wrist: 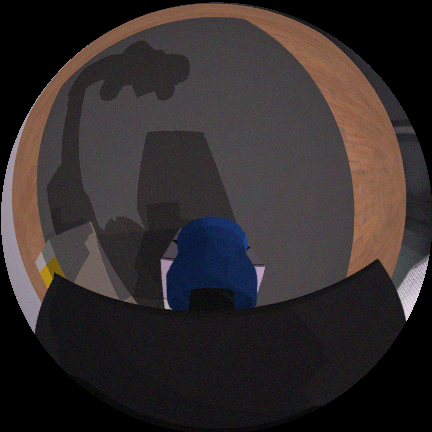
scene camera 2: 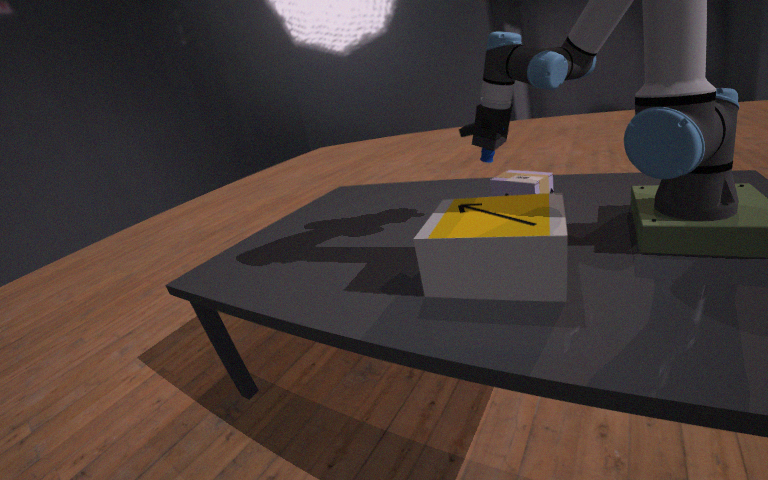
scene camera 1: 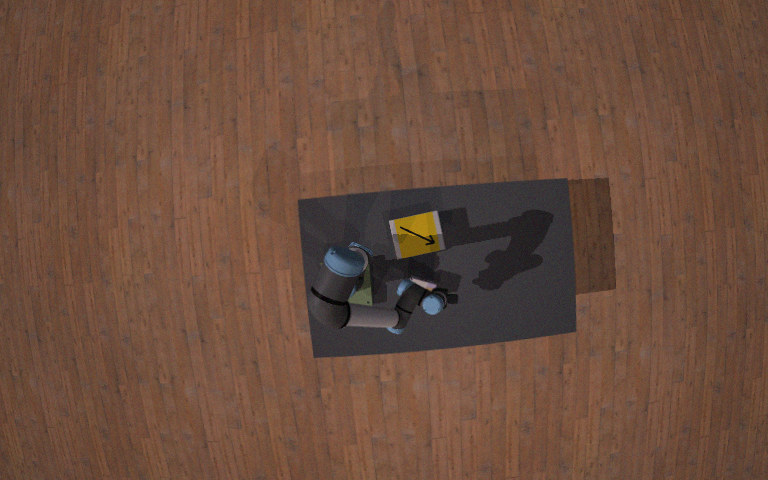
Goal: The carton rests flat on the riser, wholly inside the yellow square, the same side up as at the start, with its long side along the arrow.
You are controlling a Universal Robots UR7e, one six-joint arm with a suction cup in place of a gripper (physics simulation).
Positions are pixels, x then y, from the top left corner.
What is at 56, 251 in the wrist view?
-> A riser.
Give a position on a carton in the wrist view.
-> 171, 251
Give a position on my suction cup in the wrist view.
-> At 211, 252
